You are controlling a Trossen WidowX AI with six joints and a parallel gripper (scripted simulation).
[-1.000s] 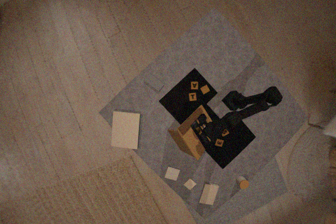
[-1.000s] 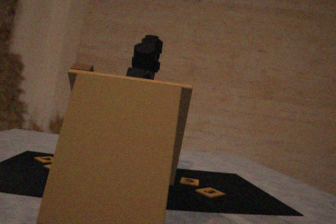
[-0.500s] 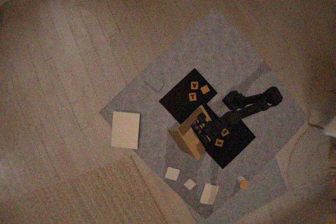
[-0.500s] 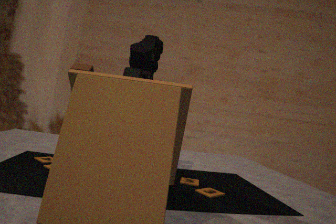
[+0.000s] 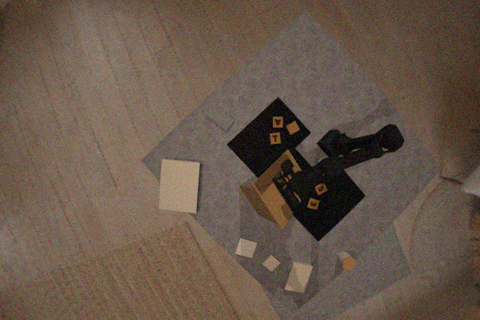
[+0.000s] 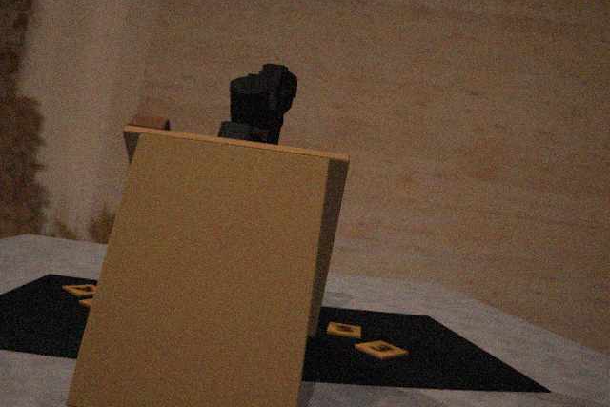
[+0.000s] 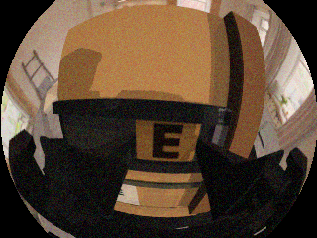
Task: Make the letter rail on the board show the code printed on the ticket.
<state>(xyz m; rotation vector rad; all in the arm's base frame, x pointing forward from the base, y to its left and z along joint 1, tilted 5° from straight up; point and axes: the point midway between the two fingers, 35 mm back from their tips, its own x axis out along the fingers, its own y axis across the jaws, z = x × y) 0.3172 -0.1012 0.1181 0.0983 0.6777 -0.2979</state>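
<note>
Now: the tan letter tile e right at my gripper tip. Also, from my gripper tip: black mat: 16 cm below, 15 cm behind, 9 cm to the left; then grey slab: 45 cm to the right, 16 cm below, 6 cm behind; then white ticket: 9 cm to the left, 8 cm below, 5 cm behind.
</note>
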